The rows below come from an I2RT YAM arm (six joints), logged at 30 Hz.
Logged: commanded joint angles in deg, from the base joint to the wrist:
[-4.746, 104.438, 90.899, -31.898, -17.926, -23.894]
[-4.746, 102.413, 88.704, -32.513, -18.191, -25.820]
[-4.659, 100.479, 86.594, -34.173, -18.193, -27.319]
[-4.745, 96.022, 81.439, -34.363, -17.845, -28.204]
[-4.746, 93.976, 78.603, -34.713, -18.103, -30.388]
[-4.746, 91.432, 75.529, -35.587, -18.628, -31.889]
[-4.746, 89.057, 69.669, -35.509, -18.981, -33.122]
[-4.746, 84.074, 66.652, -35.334, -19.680, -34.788]
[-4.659, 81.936, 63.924, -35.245, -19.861, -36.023]
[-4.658, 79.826, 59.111, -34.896, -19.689, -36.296]
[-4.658, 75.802, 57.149, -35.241, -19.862, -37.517]
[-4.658, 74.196, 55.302, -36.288, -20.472, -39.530]
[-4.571, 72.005, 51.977, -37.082, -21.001, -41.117]
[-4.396, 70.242, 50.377, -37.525, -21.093, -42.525]
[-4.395, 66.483, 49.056, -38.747, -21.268, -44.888]
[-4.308, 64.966, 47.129, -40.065, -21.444, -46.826]
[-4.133, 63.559, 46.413, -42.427, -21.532, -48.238]
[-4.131, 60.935, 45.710, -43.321, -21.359, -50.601]
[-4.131, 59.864, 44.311, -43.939, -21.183, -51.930]
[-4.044, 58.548, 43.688, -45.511, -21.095, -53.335]
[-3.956, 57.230, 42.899, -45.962, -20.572, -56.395]
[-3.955, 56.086, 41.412, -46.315, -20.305, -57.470]
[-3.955, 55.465, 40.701, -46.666, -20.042, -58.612]
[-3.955, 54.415, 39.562, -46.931, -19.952, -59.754]
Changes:
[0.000, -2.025, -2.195, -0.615, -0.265, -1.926]
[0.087, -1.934, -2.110, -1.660, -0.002, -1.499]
[-0.086, -4.457, -5.155, -0.190, 0.348, -0.885]
[-0.001, -2.046, -2.836, -0.350, -0.258, -2.184]
[0.000, -2.544, -3.074, -0.874, -0.525, -1.501]
[0.000, -2.375, -5.860, 0.078, -0.353, -1.233]
[0.000, -4.983, -3.017, 0.175, -0.699, -1.666]
[0.087, -2.138, -2.728, 0.089, -0.181, -1.235]
[0.001, -2.110, -4.813, 0.349, 0.172, -0.273]
[0.000, -4.024, -1.962, -0.345, -0.173, -1.221]
[0.000, -1.606, -1.847, -1.047, -0.610, -2.013]
[0.087, -2.191, -3.325, -0.794, -0.529, -1.587]
[0.175, -1.763, -1.600, -0.443, -0.092, -1.408]
[0.001, -3.759, -1.321, -1.222, -0.175, -2.363]
[0.087, -1.517, -1.927, -1.318, -0.176, -1.938]
[0.175, -1.407, -0.716, -2.362, -0.088, -1.412]
[0.002, -2.624, -0.703, -0.894, 0.173, -2.363]
[0.000, -1.071, -1.399, -0.618, 0.176, -1.329]
[0.087, -1.316, -0.623, -1.572, 0.088, -1.405]
[0.088, -1.318, -0.789, -0.451, 0.523, -3.060]
[0.001, -1.144, -1.487, -0.353, 0.267, -1.075]
[0.000, -0.621, -0.711, -0.351, 0.263, -1.142]
[0.000, -1.050, -1.139, -0.265, 0.090, -1.142]

